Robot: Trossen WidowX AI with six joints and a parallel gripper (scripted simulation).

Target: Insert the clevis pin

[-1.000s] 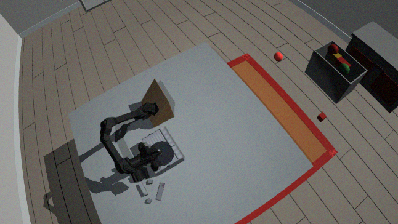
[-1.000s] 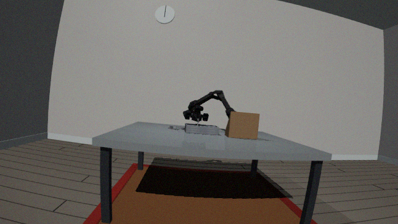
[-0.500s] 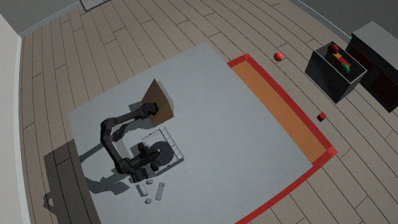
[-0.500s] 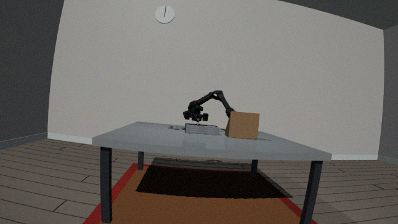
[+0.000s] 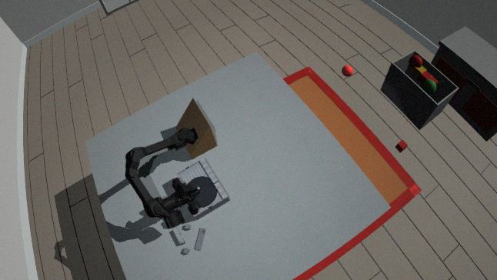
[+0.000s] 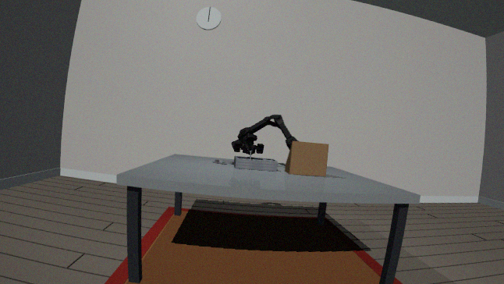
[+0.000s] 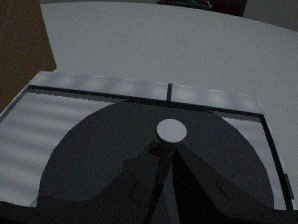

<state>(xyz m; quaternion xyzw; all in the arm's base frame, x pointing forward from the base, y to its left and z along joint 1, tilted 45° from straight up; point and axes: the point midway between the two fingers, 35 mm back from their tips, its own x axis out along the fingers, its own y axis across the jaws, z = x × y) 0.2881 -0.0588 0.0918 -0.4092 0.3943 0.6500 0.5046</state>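
The dark aluminium disc lies 30 mm below my gripper tip. From my gripper tip the other things lie so: rimmed steel tray 30 mm behind, 40 mm below; then steel clevis pin 10 mm below.
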